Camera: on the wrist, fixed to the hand. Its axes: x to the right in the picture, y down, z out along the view.
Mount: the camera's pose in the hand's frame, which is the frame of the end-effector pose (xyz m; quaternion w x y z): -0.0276 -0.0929 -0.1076 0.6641 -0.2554 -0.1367 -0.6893
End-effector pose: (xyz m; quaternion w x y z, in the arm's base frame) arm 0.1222 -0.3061 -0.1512 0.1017 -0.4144 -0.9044 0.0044
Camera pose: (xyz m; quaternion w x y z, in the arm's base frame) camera 0.0904 -0.3960 -0.0422 0.1589 -0.3228 0.9012 0.2415
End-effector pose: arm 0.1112 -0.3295 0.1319 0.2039 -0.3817 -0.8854 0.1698
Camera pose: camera 0.1249 -0.3949 0.2604 0.0339 0.3279 -0.9223 -0.2017
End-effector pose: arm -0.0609 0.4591 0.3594 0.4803 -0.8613 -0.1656 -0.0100
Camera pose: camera -0.0991 0.4071 0.4890 0.0695 -0.5818 -0.7667 -0.2622
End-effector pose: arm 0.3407 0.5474 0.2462 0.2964 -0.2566 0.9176 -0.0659
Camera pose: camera 0.3378 0.4783 0.3734 0.2113 -0.8876 0.4088 0.0214
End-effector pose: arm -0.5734 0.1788 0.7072 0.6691 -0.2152 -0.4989 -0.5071
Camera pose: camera -0.6077 0.0697 0.6184 0.0284 0.0392 0.4416 0.8959
